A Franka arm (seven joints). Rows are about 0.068 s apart.
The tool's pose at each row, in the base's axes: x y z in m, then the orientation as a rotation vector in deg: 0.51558, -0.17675, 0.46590, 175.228, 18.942, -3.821; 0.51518, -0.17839, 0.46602, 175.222, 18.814, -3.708; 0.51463, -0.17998, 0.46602, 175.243, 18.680, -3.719; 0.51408, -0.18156, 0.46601, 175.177, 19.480, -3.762; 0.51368, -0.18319, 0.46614, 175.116, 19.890, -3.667; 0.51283, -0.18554, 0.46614, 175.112, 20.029, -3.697; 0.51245, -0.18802, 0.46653, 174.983, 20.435, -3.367; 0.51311, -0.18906, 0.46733, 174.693, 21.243, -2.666; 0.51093, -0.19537, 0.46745, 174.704, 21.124, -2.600
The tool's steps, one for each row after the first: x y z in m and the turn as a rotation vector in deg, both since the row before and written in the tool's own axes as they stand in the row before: -0.00074, 0.00152, 0.00001, -0.028, 0.068, 0.085; -0.00087, 0.00143, 0.00013, 0.010, -0.009, 0.088; -0.00087, 0.00142, 0.00014, 0.012, -0.009, -0.522; -0.00075, 0.00151, 0.00000, -0.030, 0.067, -0.267; -0.00135, 0.00209, 0.00019, 0.012, -0.015, -0.091; -0.00094, 0.00235, -0.00020, -0.118, 0.210, -0.263; 0.00037, 0.00121, -0.00074, -0.268, 0.443, -0.525; -0.00362, 0.00559, 0.00039, -0.008, 0.039, 0.079
